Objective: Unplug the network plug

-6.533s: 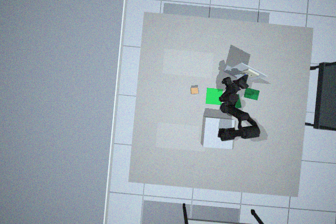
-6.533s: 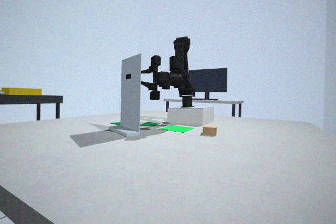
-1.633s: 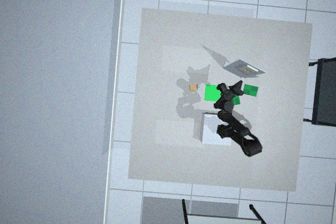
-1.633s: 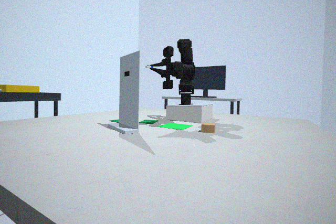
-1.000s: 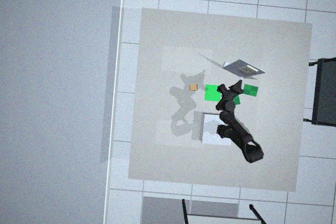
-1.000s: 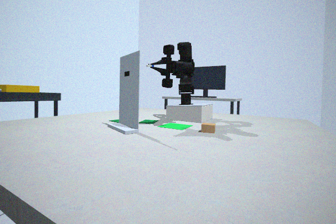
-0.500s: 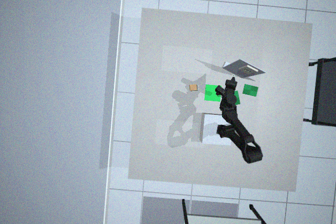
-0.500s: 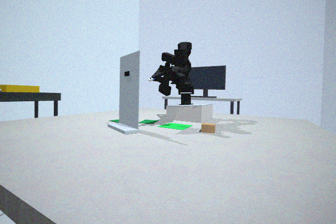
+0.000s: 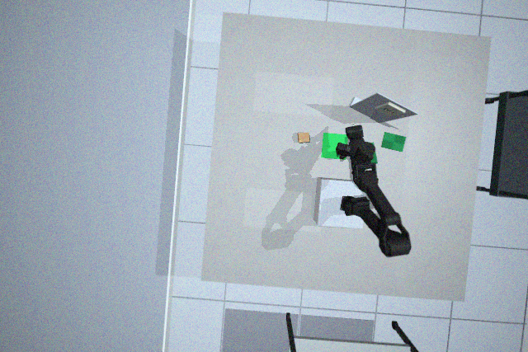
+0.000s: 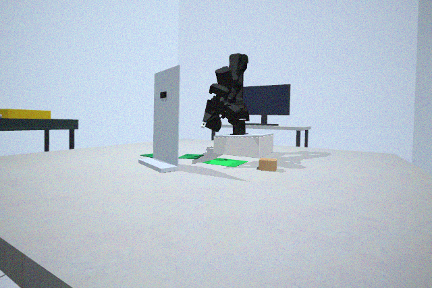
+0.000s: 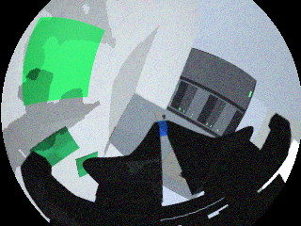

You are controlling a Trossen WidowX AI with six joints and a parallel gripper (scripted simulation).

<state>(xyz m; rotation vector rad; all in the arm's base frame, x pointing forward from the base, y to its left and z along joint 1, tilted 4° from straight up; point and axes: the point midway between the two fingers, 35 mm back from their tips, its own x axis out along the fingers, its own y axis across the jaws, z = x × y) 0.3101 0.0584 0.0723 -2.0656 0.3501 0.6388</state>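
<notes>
The green marked square lies 9 cm behind my gripper tip, 3 cm to the left of it and 14 cm below it. Also, from my gripper tip: orange block: 8 cm behind, 19 cm to the left, 12 cm below; then upright grey panel: 9 cm ahead, 9 cm to the right; then network plug: right at my gripper tip.
</notes>
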